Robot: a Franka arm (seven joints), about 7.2 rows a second.
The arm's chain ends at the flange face. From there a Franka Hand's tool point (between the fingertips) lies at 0.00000 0.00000 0.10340 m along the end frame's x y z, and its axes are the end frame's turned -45 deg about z.
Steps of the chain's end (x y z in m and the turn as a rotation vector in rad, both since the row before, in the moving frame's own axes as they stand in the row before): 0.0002 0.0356 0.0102 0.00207 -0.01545 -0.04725; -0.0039 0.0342 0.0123 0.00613 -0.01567 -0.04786; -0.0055 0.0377 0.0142 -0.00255 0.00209 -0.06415; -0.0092 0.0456 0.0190 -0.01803 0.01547 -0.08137; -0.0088 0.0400 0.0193 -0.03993 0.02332 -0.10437
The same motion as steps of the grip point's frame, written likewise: -0.0260 0.0241 0.0102 0.01239 -0.00946 -0.04725; -0.0277 0.0198 0.0123 0.01541 -0.00675 -0.04786; -0.0306 0.0231 0.0142 -0.00328 -0.00033 -0.06415; -0.0388 0.0282 0.0190 -0.02369 -0.00181 -0.08137; -0.0355 0.0267 0.0192 -0.04472 -0.01175 -0.10437
